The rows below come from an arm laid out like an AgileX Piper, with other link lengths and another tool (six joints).
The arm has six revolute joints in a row. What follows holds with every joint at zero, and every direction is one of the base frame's.
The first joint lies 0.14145 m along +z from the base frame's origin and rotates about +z.
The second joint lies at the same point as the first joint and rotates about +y.
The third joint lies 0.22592 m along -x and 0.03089 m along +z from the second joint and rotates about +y.
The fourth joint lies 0.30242 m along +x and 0.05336 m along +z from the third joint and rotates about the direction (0.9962, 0, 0.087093).
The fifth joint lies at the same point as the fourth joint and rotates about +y.
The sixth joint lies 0.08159 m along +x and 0.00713 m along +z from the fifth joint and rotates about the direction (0.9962, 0, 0.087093).
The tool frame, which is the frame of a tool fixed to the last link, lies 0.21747 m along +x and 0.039 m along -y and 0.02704 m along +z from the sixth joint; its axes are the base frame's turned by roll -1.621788, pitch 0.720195 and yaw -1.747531 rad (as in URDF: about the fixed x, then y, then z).
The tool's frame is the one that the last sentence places.
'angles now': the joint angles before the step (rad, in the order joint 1, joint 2, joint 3, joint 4, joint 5, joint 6). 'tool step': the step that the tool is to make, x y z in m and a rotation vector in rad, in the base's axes. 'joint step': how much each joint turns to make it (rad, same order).
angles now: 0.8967 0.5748 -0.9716 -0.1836 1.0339 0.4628
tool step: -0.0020 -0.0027 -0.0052 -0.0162 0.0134 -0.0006
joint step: -0.0004 0.0000 0.0001 0.0022 0.0206 -0.0040
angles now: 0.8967 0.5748 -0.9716 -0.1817 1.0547 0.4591
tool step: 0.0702 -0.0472 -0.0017 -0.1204 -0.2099 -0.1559
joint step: -0.1230 -0.0002 0.1475 -0.2290 -0.2077 -0.0037
